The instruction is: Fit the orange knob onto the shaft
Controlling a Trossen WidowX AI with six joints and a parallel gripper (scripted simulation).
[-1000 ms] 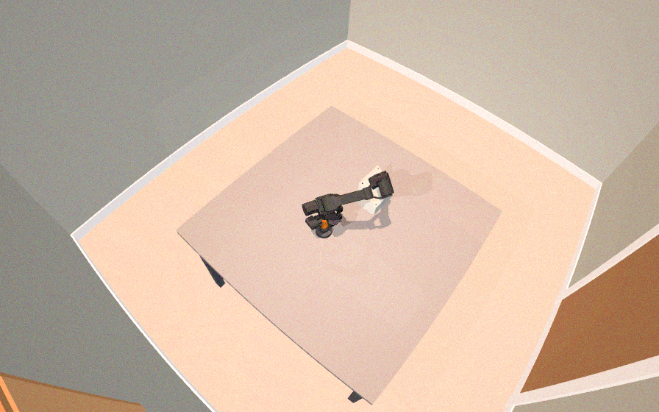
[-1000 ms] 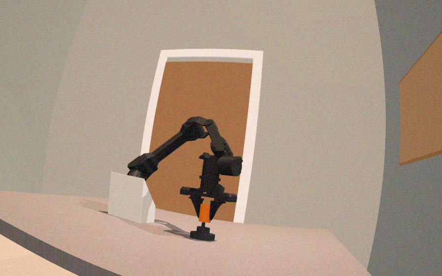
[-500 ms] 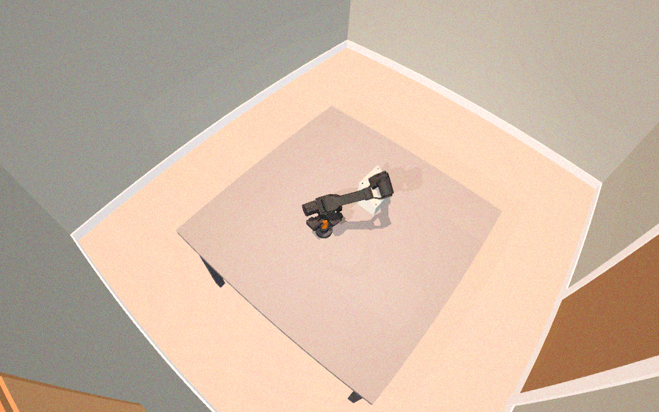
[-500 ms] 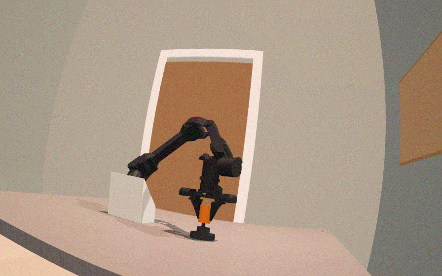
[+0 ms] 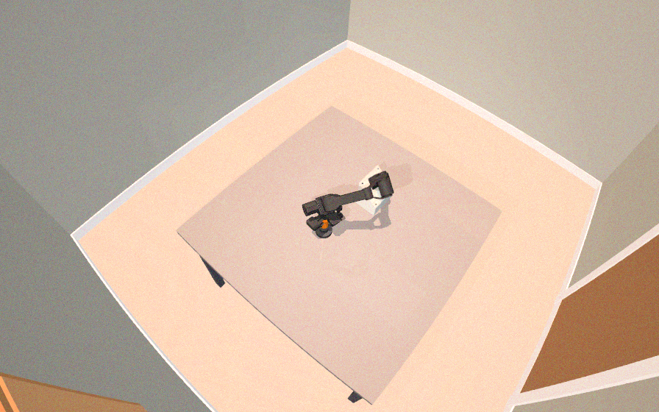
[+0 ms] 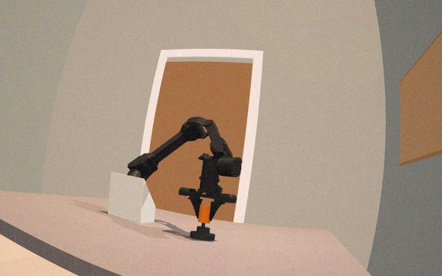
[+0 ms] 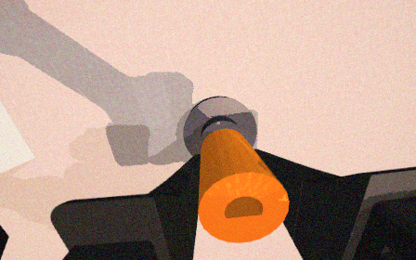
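The orange knob is 2 cm above my gripper tip. Round my gripper tip: pedestal 4 cm below.
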